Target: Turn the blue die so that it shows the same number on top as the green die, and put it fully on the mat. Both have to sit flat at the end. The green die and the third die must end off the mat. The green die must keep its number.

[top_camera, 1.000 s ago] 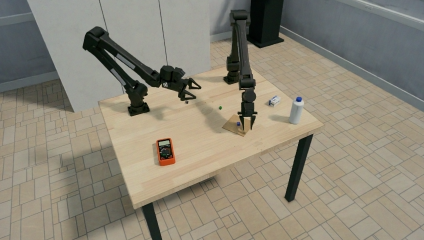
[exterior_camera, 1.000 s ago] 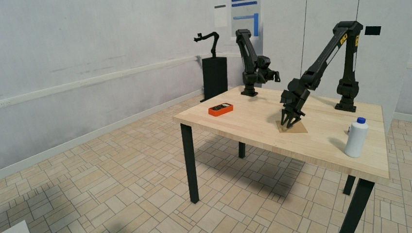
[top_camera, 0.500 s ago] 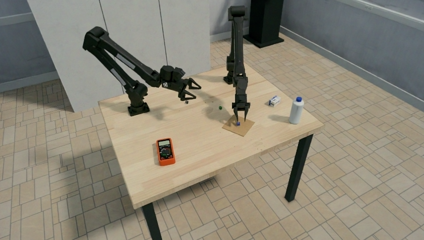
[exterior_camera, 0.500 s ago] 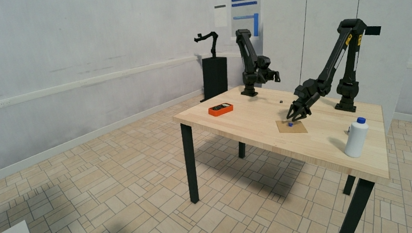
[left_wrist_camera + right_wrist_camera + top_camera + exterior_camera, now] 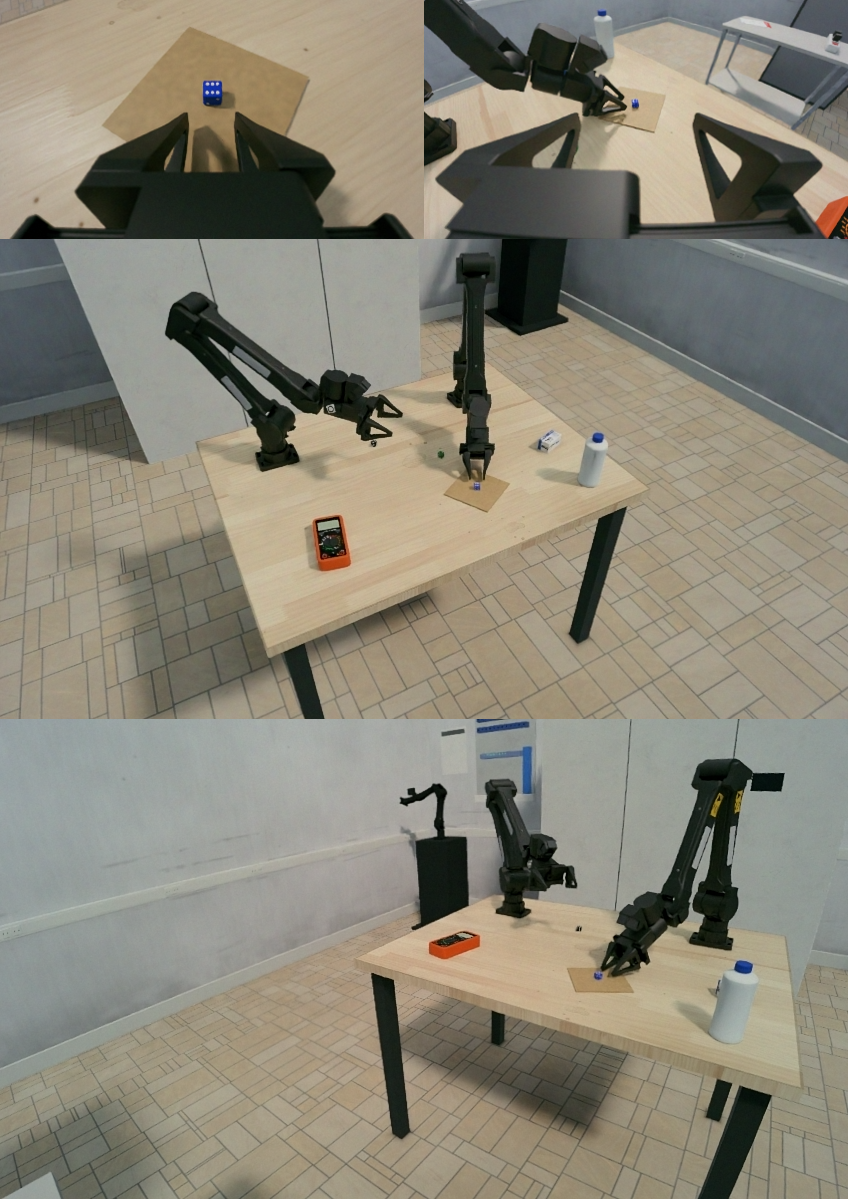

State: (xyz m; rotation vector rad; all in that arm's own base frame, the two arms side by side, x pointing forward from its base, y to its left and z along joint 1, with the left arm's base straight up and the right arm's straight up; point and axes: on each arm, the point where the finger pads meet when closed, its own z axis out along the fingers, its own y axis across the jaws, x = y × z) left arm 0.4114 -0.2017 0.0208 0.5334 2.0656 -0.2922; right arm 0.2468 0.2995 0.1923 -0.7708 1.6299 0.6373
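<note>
The blue die lies 3 cm ahead of my left hand, 2 cm to the right of it and 1 cm below it. Also, from my left hand: brown mat: 3 cm ahead, 2 cm to the right, 2 cm below; green die: 16 cm behind, 3 cm to the right, 1 cm below; black die: 31 cm behind, 18 cm to the right, 1 cm below.
</note>
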